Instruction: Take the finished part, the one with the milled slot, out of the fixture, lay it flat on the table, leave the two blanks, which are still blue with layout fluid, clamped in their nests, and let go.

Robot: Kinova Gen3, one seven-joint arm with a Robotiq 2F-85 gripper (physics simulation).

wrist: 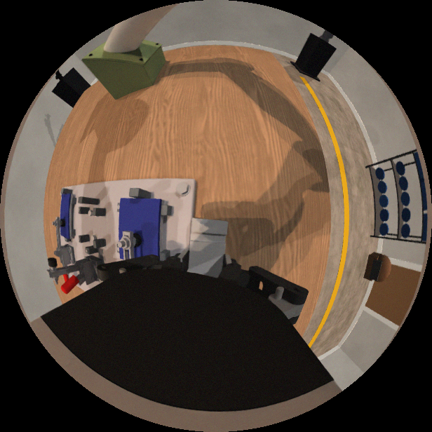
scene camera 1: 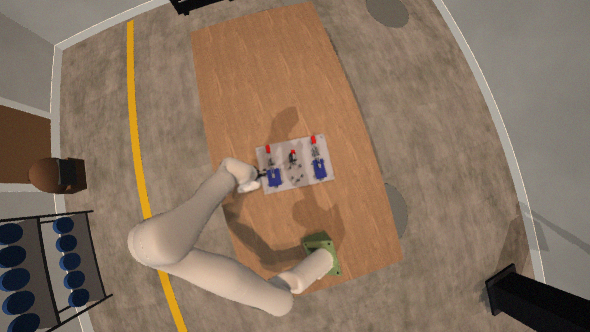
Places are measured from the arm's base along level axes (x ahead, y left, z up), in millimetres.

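Pixels of known places: arm's base, origin of its link: (scene camera 1: 323,257).
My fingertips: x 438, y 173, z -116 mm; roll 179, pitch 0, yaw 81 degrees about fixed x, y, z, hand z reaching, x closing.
Note:
For each thing: its top centre in the pictures, then the offset to it from my fingertips. "spot": a spot on its surface instead. Level surfaces: height alone.
- fixture plate, a spot on its surface: (scene camera 1: 328,152) spot: 371 mm right, 9 mm back, 9 mm down
- table, height of its surface: 24 mm down
- far blue blank, centre of its top: (scene camera 1: 319,168) 299 mm right, 70 mm back, 6 mm up
My gripper (scene camera 1: 261,174) (wrist: 205,260) is shut on the finished part (wrist: 209,242), a grey metal block with a slot line across it. It holds the part beyond the end of the fixture plate (scene camera 1: 328,152) (wrist: 177,215), over the table (scene camera 1: 260,75) (wrist: 240,125); the exact height is hard to tell. The near blue blank (scene camera 1: 273,178) (wrist: 140,217) and the far blue blank (scene camera 1: 319,169) (wrist: 66,215) sit in their nests under toggle clamps. The middle nest (scene camera 1: 296,175) (wrist: 91,212) holds no part. The gripper body hides the lower wrist view.
Red clamp handles (scene camera 1: 268,149) (scene camera 1: 293,152) (scene camera 1: 313,139) stand along one side of the plate; one red handle (wrist: 70,284) shows in the wrist view. The green robot base (scene camera 1: 320,241) (wrist: 122,72) stands at one table end. Arm shadows lie on the wood.

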